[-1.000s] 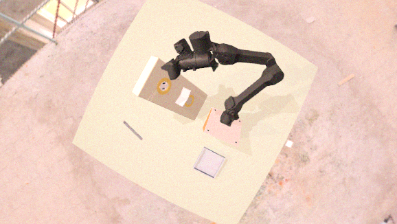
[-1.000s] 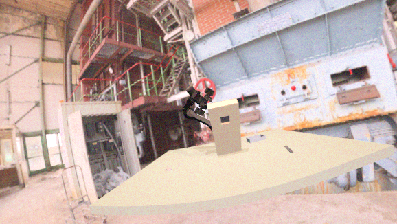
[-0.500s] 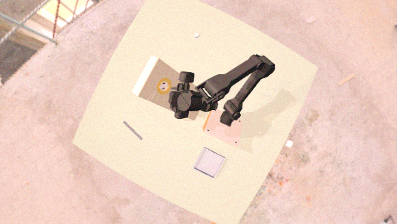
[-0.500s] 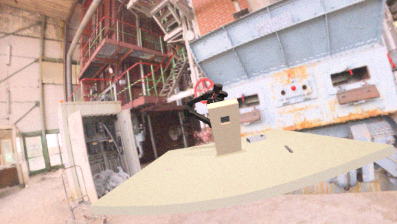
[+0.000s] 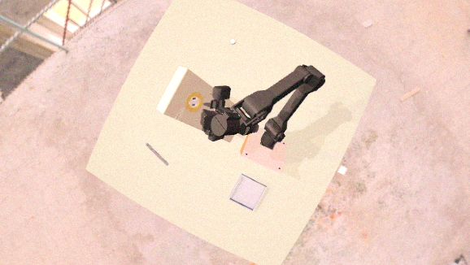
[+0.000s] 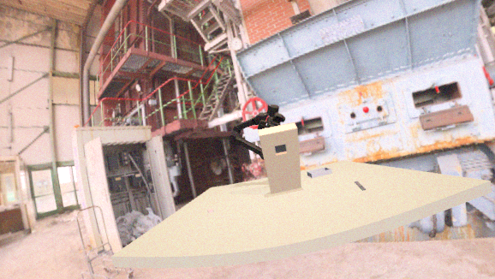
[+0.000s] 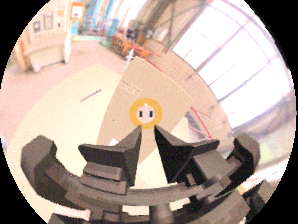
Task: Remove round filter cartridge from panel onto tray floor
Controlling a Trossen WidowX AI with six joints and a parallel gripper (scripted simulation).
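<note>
Now: the round filter cartridge 6 cm ahead of my gripper tip and 5 cm below it. Also, from my gripper tip: tray: 34 cm behind, 30 cm to the left, 31 cm below.
</note>
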